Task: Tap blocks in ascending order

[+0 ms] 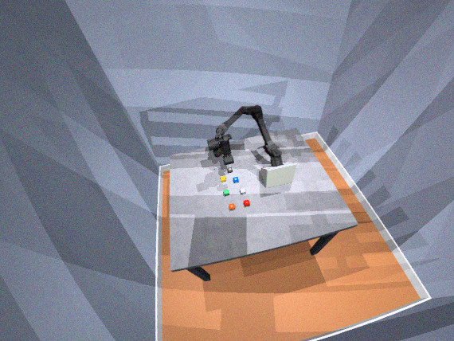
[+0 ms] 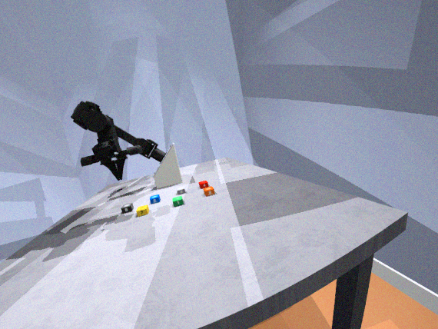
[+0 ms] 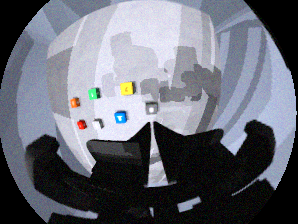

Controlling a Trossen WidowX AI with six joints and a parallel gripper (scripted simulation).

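Now: gripper tip 40 mm short of the orange block, 290 mm to the right of it and 100 mm above it. Also, from my gripper tip: dark grey block 10 mm to the right, 100 mm below; then yellow block 60 mm ahead, 60 mm to the left, 100 mm below; then blue block 30 mm behind, 90 mm to the left, 100 mm below.
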